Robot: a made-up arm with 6 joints. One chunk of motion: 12 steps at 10 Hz.
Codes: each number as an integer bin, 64 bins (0 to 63) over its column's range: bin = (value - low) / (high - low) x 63, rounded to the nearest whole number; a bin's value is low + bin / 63 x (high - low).
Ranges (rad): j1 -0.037..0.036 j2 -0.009..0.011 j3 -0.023..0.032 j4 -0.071..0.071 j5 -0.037..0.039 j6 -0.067..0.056
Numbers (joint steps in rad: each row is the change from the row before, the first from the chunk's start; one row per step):
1: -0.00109 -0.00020 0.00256 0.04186 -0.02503 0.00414
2: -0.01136 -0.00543 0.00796 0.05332 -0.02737 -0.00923
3: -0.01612 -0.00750 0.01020 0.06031 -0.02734 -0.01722
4: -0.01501 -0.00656 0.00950 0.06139 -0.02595 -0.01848
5: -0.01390 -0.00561 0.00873 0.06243 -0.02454 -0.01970
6: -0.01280 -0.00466 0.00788 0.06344 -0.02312 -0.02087
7: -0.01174 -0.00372 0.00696 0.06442 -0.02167 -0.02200
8: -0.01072 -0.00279 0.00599 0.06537 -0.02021 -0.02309
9: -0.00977 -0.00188 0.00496 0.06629 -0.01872 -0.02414
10: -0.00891 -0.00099 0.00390 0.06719 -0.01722 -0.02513
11: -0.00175 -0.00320 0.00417 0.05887 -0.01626 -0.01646
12: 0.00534 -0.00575 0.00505 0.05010 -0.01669 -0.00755
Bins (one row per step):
1: 31 28 29 50 10 36
2: 22 11 35 55 8 30
3: 18 5 38 58 8 25
4: 19 8 37 59 9 25
5: 20 11 36 59 10 24
6: 21 14 35 60 12 24
7: 22 17 34 60 13 23
8: 23 20 33 61 14 22
9: 23 22 32 61 15 22
10: 24 25 31 61 16 21
11: 30 18 31 58 17 26
12: 37 10 32 54 17 30

